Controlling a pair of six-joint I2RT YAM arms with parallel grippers.
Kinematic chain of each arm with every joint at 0, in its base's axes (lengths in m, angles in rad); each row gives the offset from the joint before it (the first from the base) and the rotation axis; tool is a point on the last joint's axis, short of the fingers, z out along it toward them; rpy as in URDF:
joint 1: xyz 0 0 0.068 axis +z
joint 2: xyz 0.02 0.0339 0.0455 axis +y
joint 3: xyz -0.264 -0.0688 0 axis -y
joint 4: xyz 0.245 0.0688 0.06 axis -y
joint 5: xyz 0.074 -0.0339 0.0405 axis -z
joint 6: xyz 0.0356 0 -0.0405 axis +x
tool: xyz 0 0 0 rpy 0 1.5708 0
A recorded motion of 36 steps. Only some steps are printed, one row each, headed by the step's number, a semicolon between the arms.
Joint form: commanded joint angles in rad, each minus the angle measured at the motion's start. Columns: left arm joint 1, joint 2, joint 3, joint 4, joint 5, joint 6; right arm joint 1, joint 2, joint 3, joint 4, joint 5, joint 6.
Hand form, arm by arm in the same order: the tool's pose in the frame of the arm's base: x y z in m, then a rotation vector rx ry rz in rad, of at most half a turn. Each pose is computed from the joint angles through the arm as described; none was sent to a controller.
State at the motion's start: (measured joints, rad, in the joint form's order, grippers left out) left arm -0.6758 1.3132 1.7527 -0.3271 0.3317 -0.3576; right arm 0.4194 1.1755 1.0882 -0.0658 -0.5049 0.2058
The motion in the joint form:
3: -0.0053 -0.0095 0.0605 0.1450 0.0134 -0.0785; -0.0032 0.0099 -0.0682 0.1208 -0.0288 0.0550
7: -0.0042 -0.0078 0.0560 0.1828 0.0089 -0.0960; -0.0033 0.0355 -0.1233 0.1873 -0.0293 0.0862
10: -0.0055 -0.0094 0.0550 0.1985 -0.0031 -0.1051; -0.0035 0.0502 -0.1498 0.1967 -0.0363 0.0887
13: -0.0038 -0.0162 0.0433 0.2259 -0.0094 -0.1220; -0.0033 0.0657 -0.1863 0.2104 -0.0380 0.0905
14: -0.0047 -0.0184 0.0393 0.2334 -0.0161 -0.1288; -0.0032 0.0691 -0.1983 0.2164 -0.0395 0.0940
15: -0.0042 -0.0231 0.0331 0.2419 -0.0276 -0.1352; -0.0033 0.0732 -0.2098 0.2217 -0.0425 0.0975
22: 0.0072 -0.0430 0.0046 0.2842 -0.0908 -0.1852; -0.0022 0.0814 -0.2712 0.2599 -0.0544 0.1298
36: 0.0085 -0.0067 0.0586 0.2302 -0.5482 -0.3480; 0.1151 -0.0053 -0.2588 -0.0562 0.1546 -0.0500
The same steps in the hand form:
3: 0.1763 -0.1584 0.5746 0.4786 1.2671 -1.1680; 0.2454 0.1283 0.3654 -0.5491 1.6696 0.9477
7: 0.1769 -0.1584 0.5768 0.4619 1.2403 -1.1818; 0.2516 0.1310 0.3461 -0.5232 1.6972 0.9713
10: 0.1762 -0.1576 0.5785 0.4454 1.2272 -1.1854; 0.2541 0.1323 0.3338 -0.5230 1.7305 0.9804
13: 0.1752 -0.1561 0.5793 0.4278 1.2097 -1.1968; 0.2560 0.1333 0.3181 -0.5185 1.7710 0.9849
14: 0.1749 -0.1558 0.5794 0.4180 1.2065 -1.2003; 0.2562 0.1334 0.3136 -0.5157 1.7821 0.9891
15: 0.1743 -0.1547 0.5796 0.4028 1.2022 -1.1999; 0.2564 0.1336 0.3090 -0.5136 1.7939 0.9944
22: 0.1739 -0.1482 0.5800 0.3056 1.1858 -1.2038; 0.2545 0.1335 0.2892 -0.4915 1.8387 1.0286
36: 0.1903 -0.1402 0.5825 -0.2261 1.2216 -1.0790; 0.2211 0.1451 0.2833 -0.6159 2.0023 0.7826

